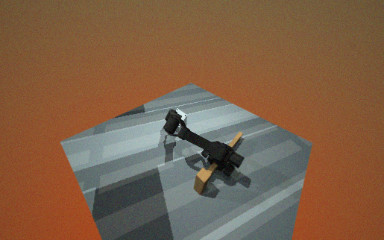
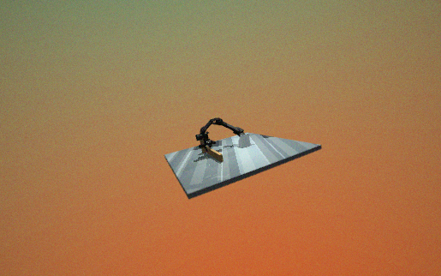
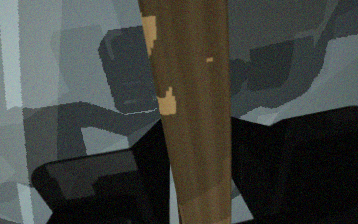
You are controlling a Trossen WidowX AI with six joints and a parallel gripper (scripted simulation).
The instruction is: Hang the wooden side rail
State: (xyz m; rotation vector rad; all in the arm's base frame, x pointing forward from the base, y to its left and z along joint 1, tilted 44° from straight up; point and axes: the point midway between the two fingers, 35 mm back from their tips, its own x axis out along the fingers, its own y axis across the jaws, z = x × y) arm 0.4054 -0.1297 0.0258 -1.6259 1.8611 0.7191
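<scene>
Right now my gripper tip is 14 cm to the left of the headboard post and 5 cm below it.
</scene>
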